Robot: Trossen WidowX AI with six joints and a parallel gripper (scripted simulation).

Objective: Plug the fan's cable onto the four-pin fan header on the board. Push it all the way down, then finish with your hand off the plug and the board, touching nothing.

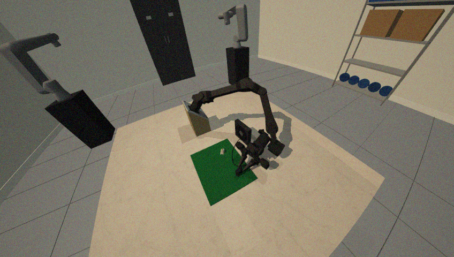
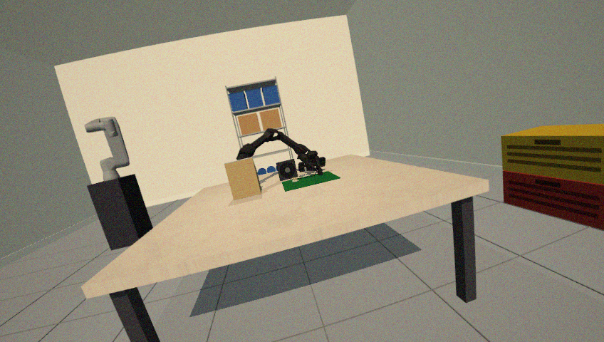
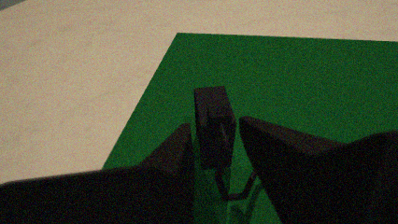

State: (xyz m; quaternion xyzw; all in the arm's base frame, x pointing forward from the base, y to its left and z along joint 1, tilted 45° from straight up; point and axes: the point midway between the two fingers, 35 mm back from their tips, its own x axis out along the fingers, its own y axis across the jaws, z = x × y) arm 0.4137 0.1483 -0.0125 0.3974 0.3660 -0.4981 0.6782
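My gripper tip is 1 cm to the left of the black plug and 1 cm above it. From my gripper tip the other things lie so: four-pin header 16 cm behind, 2 cm to the right, 4 cm below; black fan 18 cm behind, 13 cm to the left, 2 cm above; green board 8 cm behind, 7 cm to the right, 5 cm below.
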